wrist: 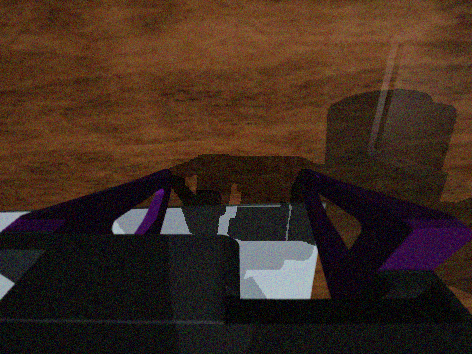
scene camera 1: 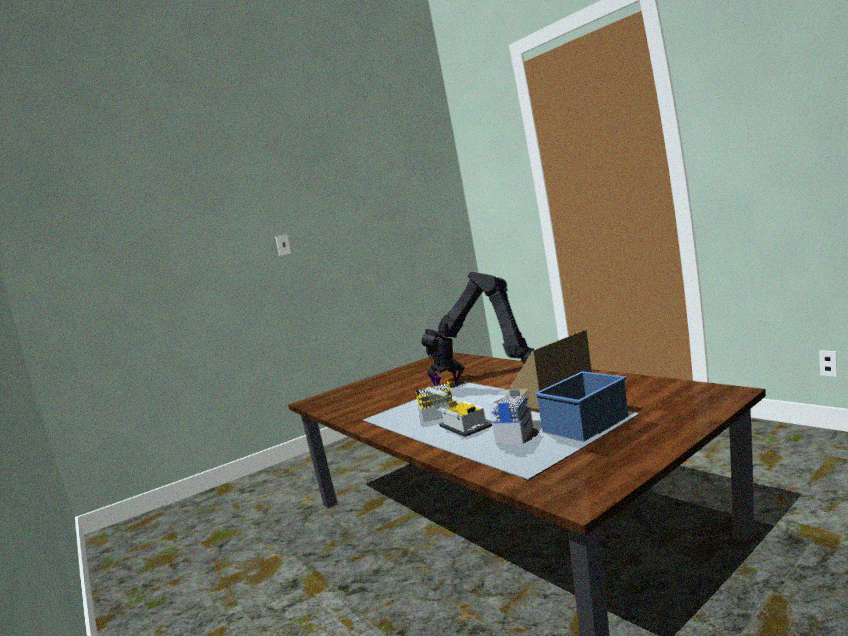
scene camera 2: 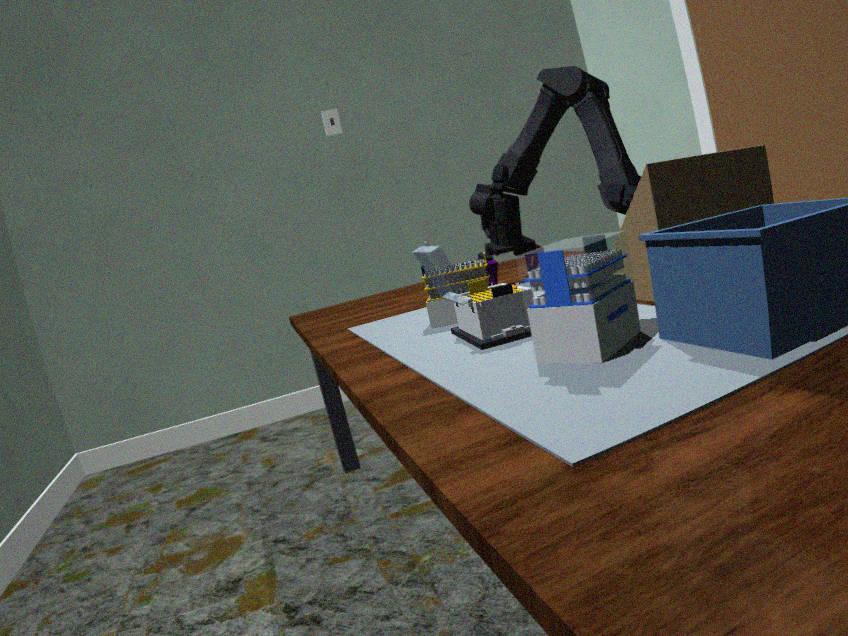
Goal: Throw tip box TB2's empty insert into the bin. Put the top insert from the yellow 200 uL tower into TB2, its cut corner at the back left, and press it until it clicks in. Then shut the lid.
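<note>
My gripper (scene camera 1: 446, 379) (scene camera 2: 510, 265) (wrist: 236, 176) is open, with no object visible between its purple fingers. It hangs low over the mat's back edge, behind the yellow tower and the middle box. The yellow tower (scene camera 1: 431, 403) (scene camera 2: 455, 279) holds tips in its yellow insert. A white box (scene camera 1: 463, 419) (scene camera 2: 491, 316), apparently TB2, stands on a dark base with a yellow insert in its top and a small black piece above it. Its lid is hard to make out. The blue bin (scene camera 1: 561, 414) (scene camera 2: 708, 294) stands at the right; its inside floor is hidden.
A blue-topped tip tower (scene camera 1: 512, 425) (scene camera 2: 565, 335) stands between the white box and the bin. A clear panel (scene camera 2: 571, 242) shows behind it. A brown angled board (scene camera 1: 563, 361) (scene camera 2: 708, 186) stands behind the bin. The pale mat (scene camera 1: 527, 464) (scene camera 2: 568, 438) lies on the wooden table (scene camera 1: 589, 499) (scene camera 2: 684, 520) (wrist: 150, 75).
</note>
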